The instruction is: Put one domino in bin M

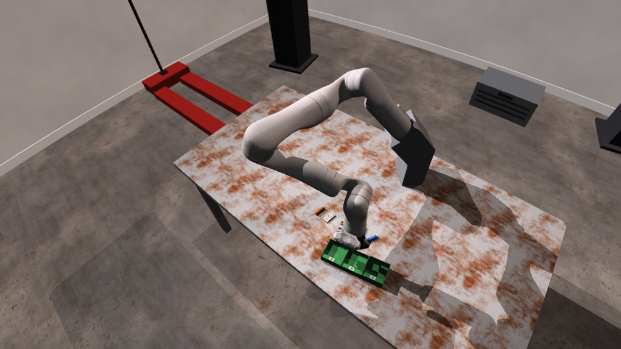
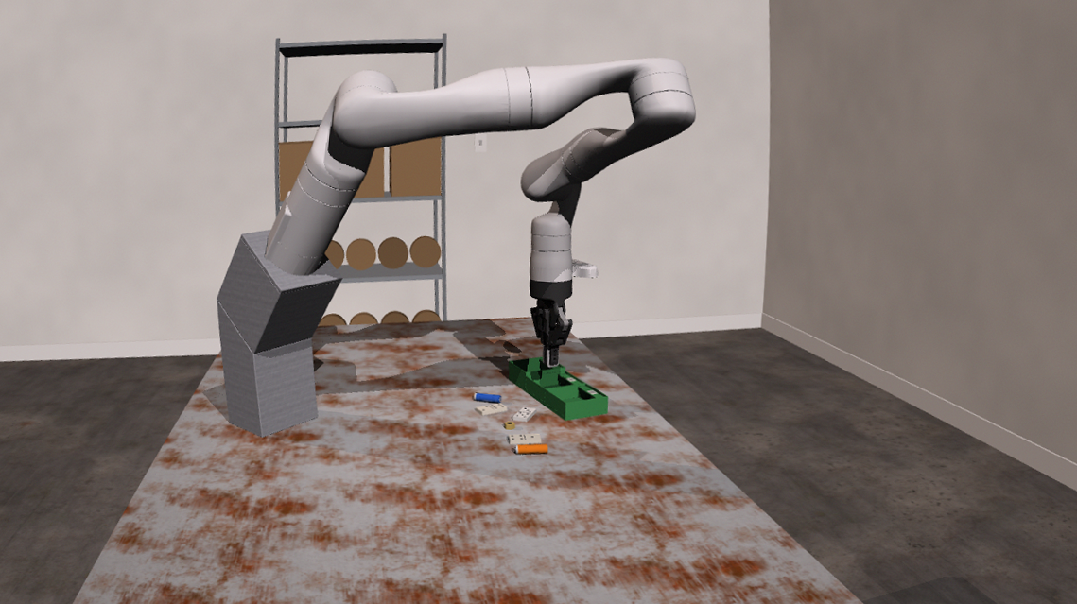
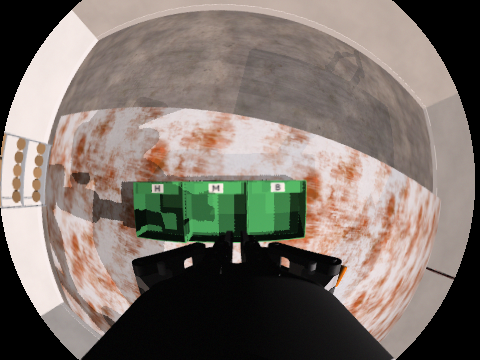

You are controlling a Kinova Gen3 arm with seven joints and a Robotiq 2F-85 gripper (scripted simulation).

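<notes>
Now: the green bin 7 cm below my hand, 3 cm to the left of it and 2 cm ahead of it. Also, from my hand: blue cylinder: 10 cm behind, 8 cm below, 5 cm to the left; white domino: 15 cm to the right, 12 cm behind, 8 cm below; yellow nut: 12 cm behind, 9 cm to the right, 9 cm below.
</notes>
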